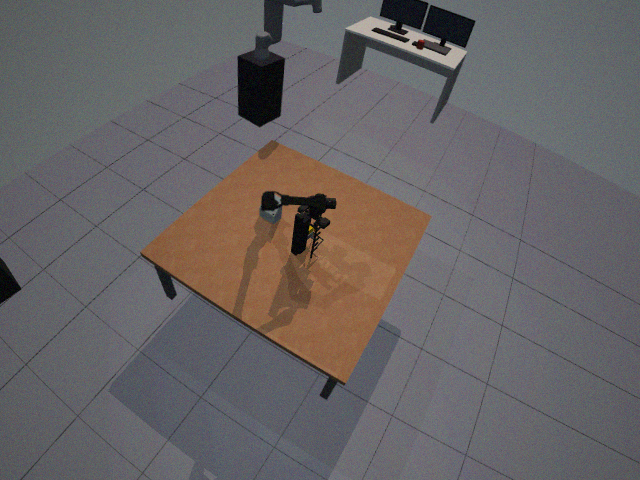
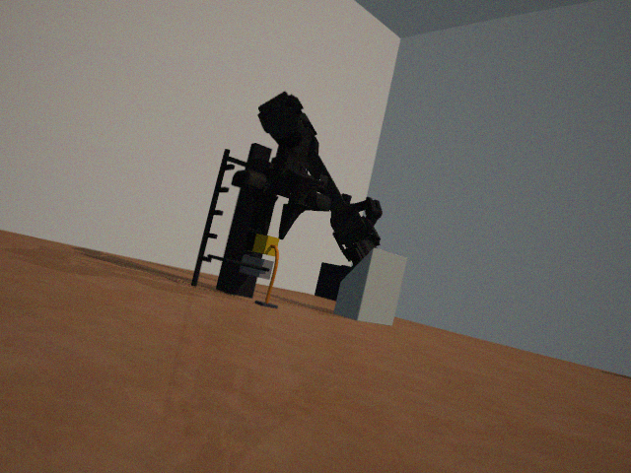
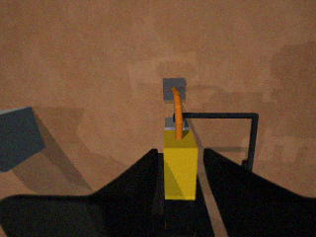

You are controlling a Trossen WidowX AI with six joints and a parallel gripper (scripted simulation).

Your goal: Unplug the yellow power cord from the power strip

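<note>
The yellow plug is 40 mm to the right of my gripper tip and 10 mm below it. The rest, counted from my gripper tip: black rack 100 mm to the right, 90 mm ahead, 10 mm above; grey pad 120 mm below, 30 mm to the left.
</note>
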